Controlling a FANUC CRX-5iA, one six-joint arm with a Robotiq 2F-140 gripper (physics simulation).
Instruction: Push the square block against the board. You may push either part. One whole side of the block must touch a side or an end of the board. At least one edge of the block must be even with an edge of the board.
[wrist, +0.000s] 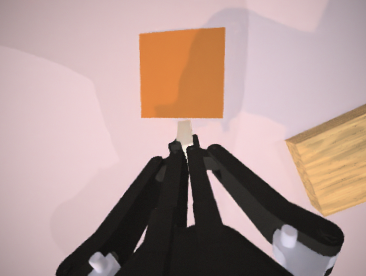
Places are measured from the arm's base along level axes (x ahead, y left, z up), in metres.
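Where they show: gripper, fingertip midpoint: (186, 130).
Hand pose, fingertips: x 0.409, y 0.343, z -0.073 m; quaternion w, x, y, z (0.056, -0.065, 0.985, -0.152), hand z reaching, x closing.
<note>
After its pixels a point has its place.
The orange square block (182, 73) {x 0.406, y 0.275, z -0.060 m} lies flat on the table in the upper middle of the wrist view, its near edge roughly level across the view. The light wooden board (334, 161) {x 0.239, y 0.387, z -0.060 m} lies at the right, only partly in view, turned at an angle to the block. A wide gap separates the two. My gripper (186, 130) {x 0.409, y 0.343, z -0.073 m} is shut and empty. Its pale fingertips are just below the middle of the block's near edge, close to it. Whether they touch the block I cannot tell.
The pale pinkish table top (45, 115) {x 0.648, y 0.305, z -0.089 m} surrounds the block and the board. Shadows fall across the block's right part and over the table at the upper right and lower left. The board runs out of view at the right edge.
</note>
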